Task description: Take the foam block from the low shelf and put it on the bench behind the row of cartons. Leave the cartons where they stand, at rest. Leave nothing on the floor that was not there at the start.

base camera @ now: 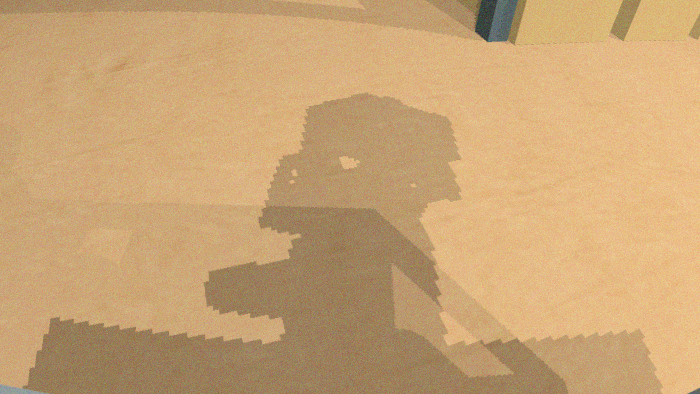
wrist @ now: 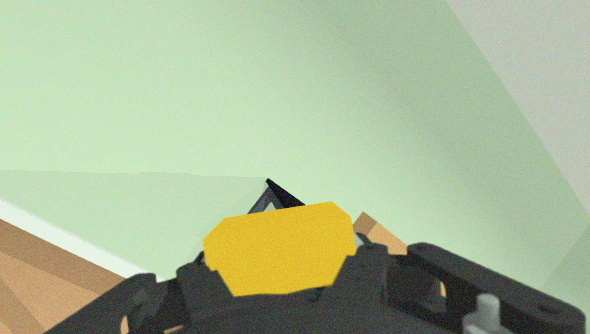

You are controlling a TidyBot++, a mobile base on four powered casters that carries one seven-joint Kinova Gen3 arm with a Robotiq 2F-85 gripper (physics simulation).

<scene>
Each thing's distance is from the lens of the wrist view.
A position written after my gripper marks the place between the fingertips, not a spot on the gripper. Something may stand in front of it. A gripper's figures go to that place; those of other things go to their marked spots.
my gripper (wrist: 284, 249): 17 cm
yellow foam block (wrist: 281, 251): 12 cm
</scene>
